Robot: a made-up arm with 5 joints. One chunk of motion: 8 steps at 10 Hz.
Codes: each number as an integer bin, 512 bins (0 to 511) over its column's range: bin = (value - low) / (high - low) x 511, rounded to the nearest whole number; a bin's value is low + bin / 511 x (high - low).
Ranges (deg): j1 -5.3..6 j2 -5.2..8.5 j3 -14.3..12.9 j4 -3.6..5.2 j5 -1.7..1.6
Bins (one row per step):
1: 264 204 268 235 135
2: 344 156 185 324 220
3: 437 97 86 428 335
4: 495 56 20 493 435
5: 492 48 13 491 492
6: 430 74 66 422 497
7: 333 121 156 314 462
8: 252 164 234 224 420
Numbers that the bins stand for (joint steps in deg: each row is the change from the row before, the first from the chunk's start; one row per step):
1: 0.538 0.269 -0.035 0.447 -0.828
2: 2.307 -1.018 -4.453 1.980 -0.279
3: 4.364 -2.599 -9.722 3.771 0.463
4: 5.646 -3.699 -13.235 4.890 1.109
5: 5.580 -3.913 -13.608 4.856 1.477
6: 4.209 -3.216 -10.787 3.667 1.510
7: 2.064 -1.956 -5.996 1.807 1.284
8: 0.273 -0.803 -1.844 0.258 1.012

